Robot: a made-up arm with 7 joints. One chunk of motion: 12 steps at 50 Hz.
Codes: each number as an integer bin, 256 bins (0 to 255) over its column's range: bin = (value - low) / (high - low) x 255, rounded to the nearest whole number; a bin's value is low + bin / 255 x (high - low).
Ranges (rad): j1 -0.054..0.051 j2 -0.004..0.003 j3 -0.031..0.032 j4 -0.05..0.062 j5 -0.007..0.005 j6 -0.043..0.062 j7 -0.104..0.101
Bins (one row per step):
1: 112 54 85 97 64 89 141
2: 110 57 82 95 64 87 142
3: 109 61 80 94 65 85 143
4: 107 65 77 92 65 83 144
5: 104 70 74 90 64 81 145
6: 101 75 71 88 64 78 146
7: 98 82 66 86 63 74 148
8: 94 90 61 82 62 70 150
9: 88 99 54 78 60 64 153
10: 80 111 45 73 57 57 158
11: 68 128 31 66 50 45 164
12: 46 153 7 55 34 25 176
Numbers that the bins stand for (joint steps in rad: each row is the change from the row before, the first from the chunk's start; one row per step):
1: -0.00788 -0.00252 -0.01000 -0.00740 -0.00399 -0.00635 0.00935
2: -0.00871 -0.00244 -0.01074 -0.00827 -0.00399 -0.00718 0.01016
3: -0.00912 -0.00233 -0.01124 -0.00871 -0.00394 -0.00800 0.01096
4: -0.00994 -0.00222 -0.01198 -0.00959 -0.00394 -0.00882 0.01176
5: -0.01118 -0.00208 -0.01272 -0.01047 -0.00399 -0.00965 0.01257
6: -0.01241 -0.00194 -0.01346 -0.01135 -0.00399 -0.01088 0.01337
7: -0.01365 -0.00175 -0.01469 -0.01223 -0.00404 -0.01253 0.01498
8: -0.01529 -0.00153 -0.01593 -0.01398 -0.00408 -0.01418 0.01659
9: -0.01776 -0.00128 -0.01766 -0.01574 -0.00418 -0.01665 0.01900
10: -0.02106 -0.00095 -0.01988 -0.01794 -0.00432 -0.01953 0.02302
11: -0.02600 -0.00049 -0.02334 -0.02101 -0.00465 -0.02447 0.02784
12: -0.03506 0.00020 -0.02927 -0.02584 -0.00540 -0.03271 0.03749

